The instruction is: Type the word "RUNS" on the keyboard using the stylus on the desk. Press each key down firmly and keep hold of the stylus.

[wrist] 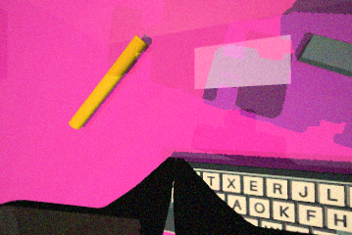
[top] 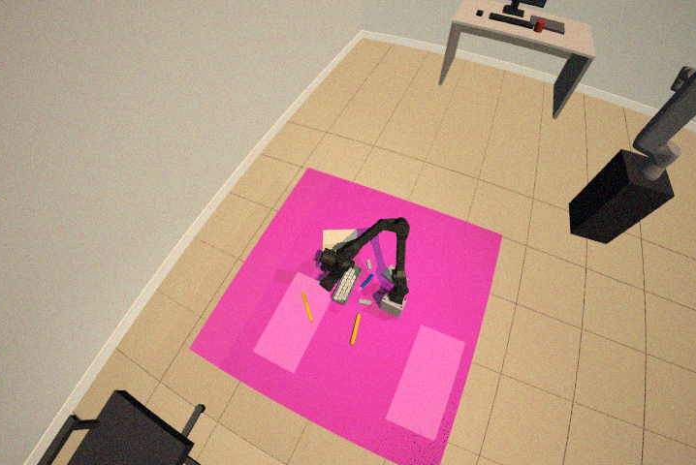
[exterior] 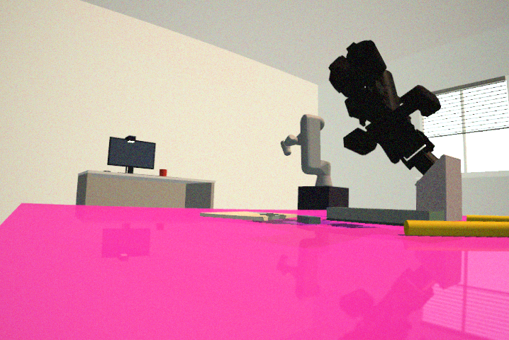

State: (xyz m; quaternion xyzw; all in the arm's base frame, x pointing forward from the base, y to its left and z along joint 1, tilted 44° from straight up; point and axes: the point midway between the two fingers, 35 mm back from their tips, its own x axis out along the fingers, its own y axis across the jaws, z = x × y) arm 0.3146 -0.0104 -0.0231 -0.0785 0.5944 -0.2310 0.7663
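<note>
The stylus tip is 14 cm behind my gripper tip, 4 cm to the right of it and 10 cm below it. Round my gripper tip: yellow rod: 18 cm behind, 15 cm to the left, 10 cm below; then blue stylus: 15 cm behind, 8 cm to the right, 10 cm below; then grey block: 14 cm behind, 20 cm to the right, 10 cm below.
</note>
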